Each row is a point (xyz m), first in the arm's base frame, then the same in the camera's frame.
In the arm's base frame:
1: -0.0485 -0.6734 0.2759
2: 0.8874 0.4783 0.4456
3: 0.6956 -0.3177 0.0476
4: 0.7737 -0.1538 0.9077
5: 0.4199 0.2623 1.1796
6: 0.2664 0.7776 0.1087
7: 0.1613 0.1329 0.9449
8: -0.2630 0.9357 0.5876
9: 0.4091 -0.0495 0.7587
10: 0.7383 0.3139 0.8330
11: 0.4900 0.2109 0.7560
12: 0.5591 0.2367 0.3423
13: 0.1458 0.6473 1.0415
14: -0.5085 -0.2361 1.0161
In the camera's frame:
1: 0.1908 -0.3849 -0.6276
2: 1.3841 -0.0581 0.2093
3: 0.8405 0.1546 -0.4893
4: 1.3061 -0.5826 -0.3779
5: 1.2208 -0.9345 0.1132
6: 0.7845 0.0267 0.6803
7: 0.8644 -0.8364 0.0683
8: 0.5623 -0.6079 0.9676
9: 0.9550 -0.5838 -0.1712
10: 1.3696 -0.4860 0.0828
11: 1.0940 -0.5250 0.0559
12: 0.9910 -0.1180 0.0727
13: 1.0281 -0.8836 0.5634
14: 0.2113 -1.2042 -0.0992

